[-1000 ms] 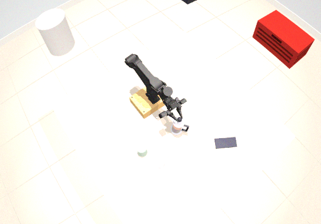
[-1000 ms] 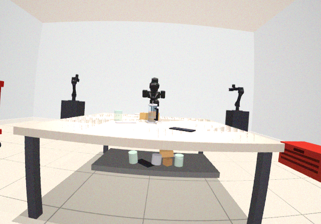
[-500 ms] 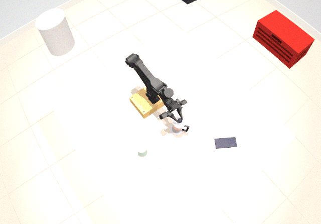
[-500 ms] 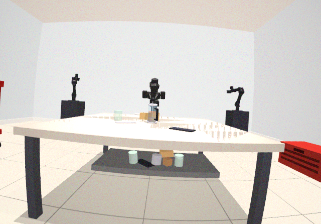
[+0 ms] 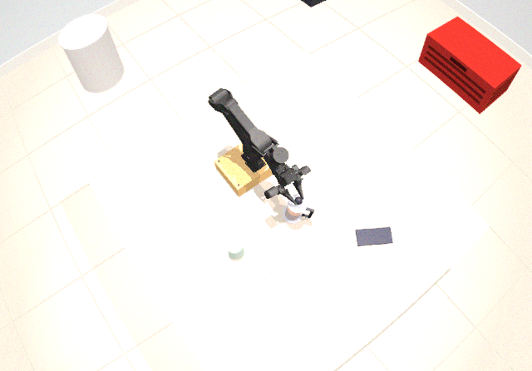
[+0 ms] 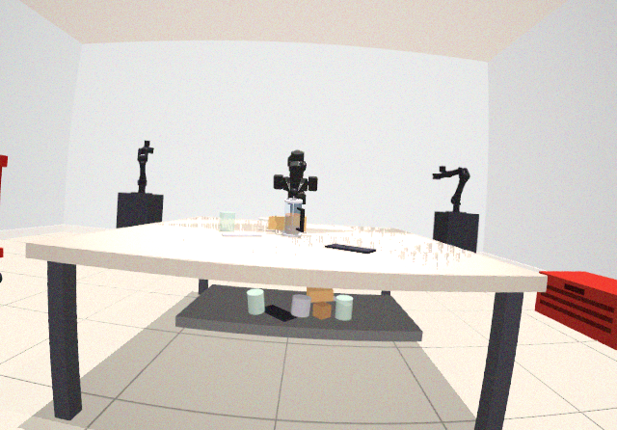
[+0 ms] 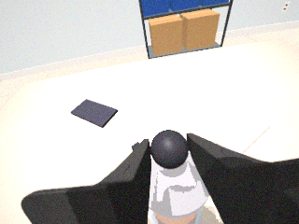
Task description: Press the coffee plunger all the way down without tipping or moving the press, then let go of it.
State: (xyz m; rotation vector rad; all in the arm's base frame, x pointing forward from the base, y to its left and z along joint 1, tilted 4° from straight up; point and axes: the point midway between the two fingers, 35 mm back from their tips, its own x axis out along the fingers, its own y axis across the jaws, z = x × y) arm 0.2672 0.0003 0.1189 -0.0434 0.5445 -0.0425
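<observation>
Right now the coffee press is 1 cm behind my gripper tip, 1 cm to the left of it and 9 cm below it.
</observation>
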